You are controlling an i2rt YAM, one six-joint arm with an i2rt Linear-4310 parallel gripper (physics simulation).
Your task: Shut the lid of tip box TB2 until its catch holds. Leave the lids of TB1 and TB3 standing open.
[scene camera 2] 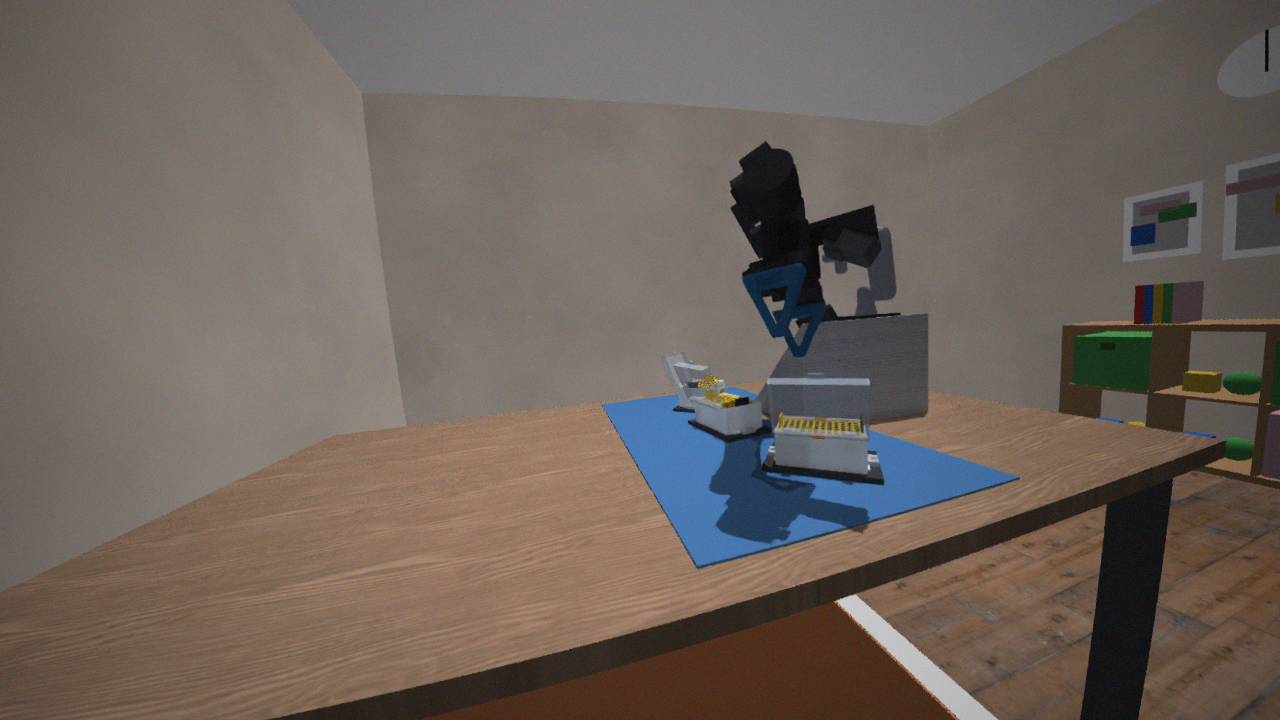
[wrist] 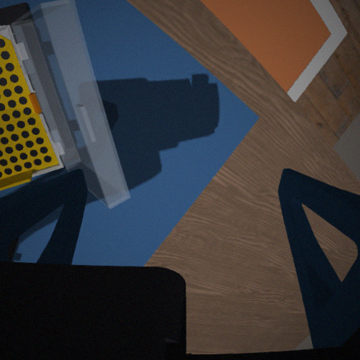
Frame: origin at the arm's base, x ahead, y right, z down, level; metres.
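Where they show: gripper, between the fingertips: (scene camera 2: 790, 347); arm's base, origin of its link: (scene camera 2: 839, 359).
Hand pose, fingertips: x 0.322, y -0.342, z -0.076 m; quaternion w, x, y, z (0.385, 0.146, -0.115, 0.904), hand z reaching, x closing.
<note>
Things, the pixels of their centre, and the offset from my fingertips. Level surfaces: height alone.
- nearest box, middle of its body: (scene camera 2: 820, 440) dx -0.095, dy +0.085, dz +0.158 m
- middle box, middle of its body: (scene camera 2: 731, 411) dx -0.036, dy +0.304, dz +0.158 m
- blue mat, height of its surface: dz +0.191 m
- wooden table, height of its surface: dz +0.194 m
Three white tip boxes stand on the blue mat; I cannot read their labels. The nearest box (scene camera 2: 821, 452) holds a yellow rack, and its clear lid (scene camera 2: 819, 395) stands up behind it. The middle box (scene camera 2: 726, 416) also shows yellow inside; its lid is hard to make out. The farthest box is partly hidden, with a clear lid (scene camera 2: 675, 370) tilted up. In the wrist view a yellow rack (wrist: 17, 120) sits in a box at the left edge, its clear lid (wrist: 100, 130) open. My gripper (scene camera 2: 789, 343) (wrist: 182, 179) is open and empty, above the boxes; its left finger shows near the lid's lower end.
The blue mat (scene camera 2: 662, 461) (wrist: 150, 220) lies on the wooden table (scene camera 2: 447, 501) (wrist: 240, 240). A grey panel (scene camera 2: 881, 358) stands behind the nearest box. The arm's shadow falls on the mat. An orange rug (wrist: 275, 30) with a white border lies on the floor beyond the table edge.
</note>
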